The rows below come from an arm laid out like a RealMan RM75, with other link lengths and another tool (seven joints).
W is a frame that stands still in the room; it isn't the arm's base.
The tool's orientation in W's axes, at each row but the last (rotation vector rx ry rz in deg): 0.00, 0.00, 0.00; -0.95, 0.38, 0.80; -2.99, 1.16, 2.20; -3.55, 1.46, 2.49; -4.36, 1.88, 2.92
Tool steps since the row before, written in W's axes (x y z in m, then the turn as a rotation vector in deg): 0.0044, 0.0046, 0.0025, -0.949, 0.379, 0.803; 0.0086, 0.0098, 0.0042, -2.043, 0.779, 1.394; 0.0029, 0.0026, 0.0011, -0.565, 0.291, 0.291; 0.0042, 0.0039, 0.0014, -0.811, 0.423, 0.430; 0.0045, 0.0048, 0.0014, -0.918, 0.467, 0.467
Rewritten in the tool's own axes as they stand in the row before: 0.0044, 0.0046, 0.0025, -0.949, 0.379, 0.803; 0.0087, 0.0096, 0.0044, -2.041, 0.784, 1.393; 0.0030, 0.0024, 0.0013, -0.560, 0.297, 0.295; 0.0043, 0.0036, 0.0017, -0.803, 0.431, 0.436; 0.0047, 0.0044, 0.0019, -0.909, 0.478, 0.473
